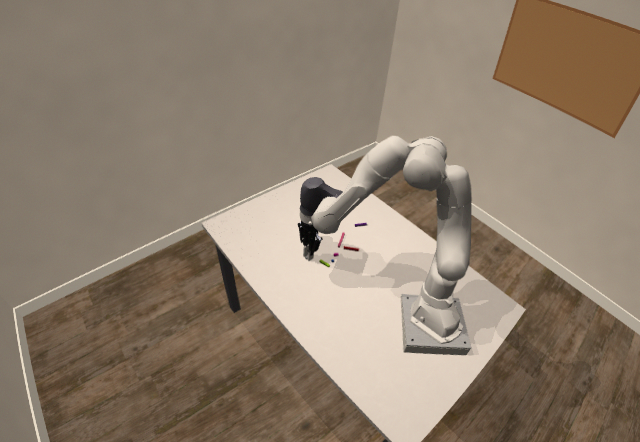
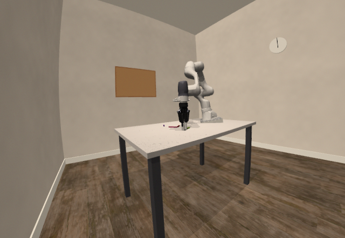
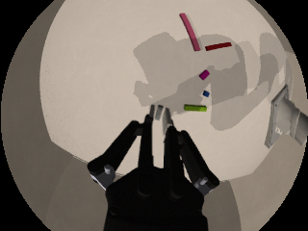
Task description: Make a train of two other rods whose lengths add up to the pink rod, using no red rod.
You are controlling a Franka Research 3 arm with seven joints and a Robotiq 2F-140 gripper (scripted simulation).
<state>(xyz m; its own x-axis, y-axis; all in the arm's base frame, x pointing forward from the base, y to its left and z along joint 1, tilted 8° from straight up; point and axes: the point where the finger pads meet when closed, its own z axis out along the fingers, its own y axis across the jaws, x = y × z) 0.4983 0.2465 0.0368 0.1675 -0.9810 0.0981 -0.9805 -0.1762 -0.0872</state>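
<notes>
The grey rod is 3 cm below my hand. The rest, counted from my hand: small blue rod: 8 cm to the right, 7 cm behind, 3 cm below; lime rod: 7 cm behind, 4 cm to the right, 3 cm below; magenta rod: 11 cm to the right, 5 cm behind, 3 cm below.
</notes>
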